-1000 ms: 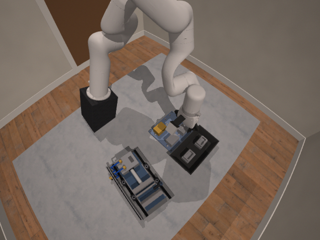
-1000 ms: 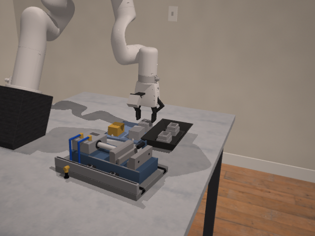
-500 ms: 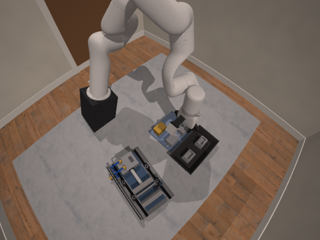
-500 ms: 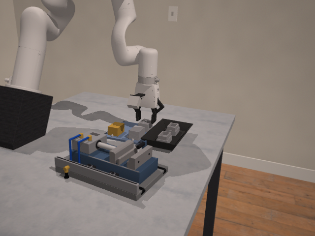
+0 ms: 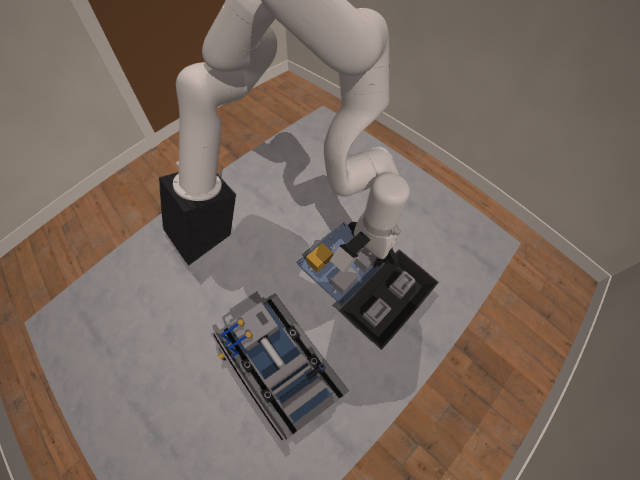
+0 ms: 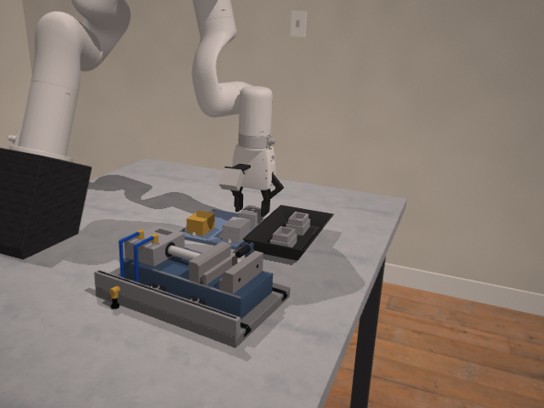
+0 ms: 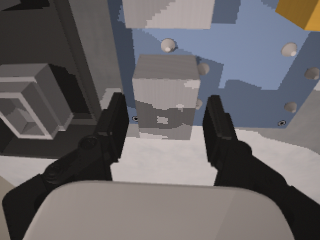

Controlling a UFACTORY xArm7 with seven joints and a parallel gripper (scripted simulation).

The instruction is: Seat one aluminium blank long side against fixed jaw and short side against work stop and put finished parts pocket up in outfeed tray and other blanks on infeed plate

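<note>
Right now the piston rod is 350 mm to the right of my hand, 20 mm ahead of it and 20 mm above it. The rest, counted from my hand: grey rail: 450 mm to the right, 20 mm below, 20 mm ahead; then vise bed: 350 mm to the right, 40 mm ahead, 10 mm below; then brass blank: 90 mm to the right, 90 mm behind, 30 mm below.
</note>
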